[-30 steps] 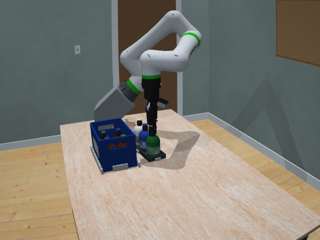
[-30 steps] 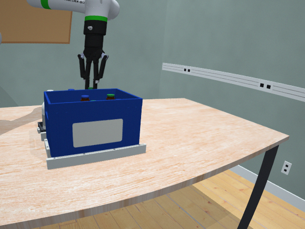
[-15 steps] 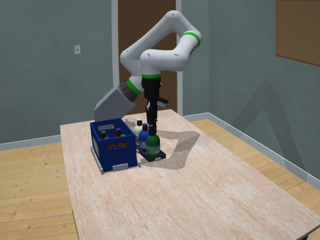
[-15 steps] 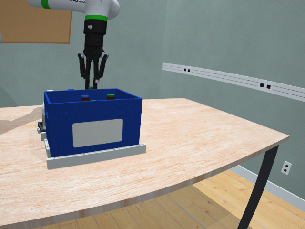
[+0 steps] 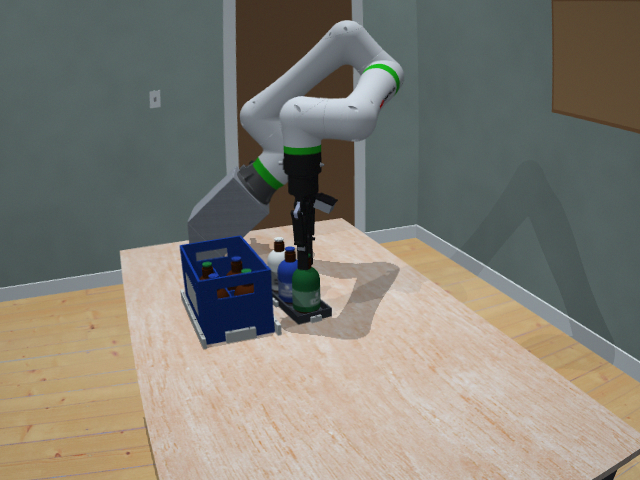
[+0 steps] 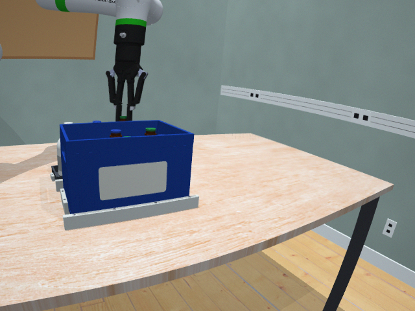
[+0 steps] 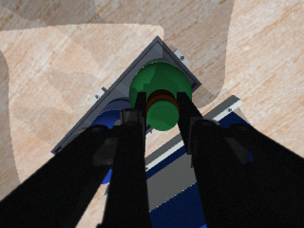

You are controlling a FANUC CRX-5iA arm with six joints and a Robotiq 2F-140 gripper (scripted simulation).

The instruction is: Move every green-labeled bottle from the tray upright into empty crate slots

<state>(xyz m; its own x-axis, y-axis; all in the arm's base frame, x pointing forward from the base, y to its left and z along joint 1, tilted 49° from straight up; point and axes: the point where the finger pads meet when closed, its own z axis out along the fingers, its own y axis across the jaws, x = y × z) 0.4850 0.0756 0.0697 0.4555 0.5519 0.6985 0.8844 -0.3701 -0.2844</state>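
My hand is 80 mm above the green-labeled bottle. The rest, counted from my hand: white-labeled bottle (170 mm behind, 50 mm to the right, 90 mm below); blue-labeled bottle (80 mm behind, 30 mm to the right, 90 mm below); black tray (80 mm behind, 30 mm to the right, 160 mm below).
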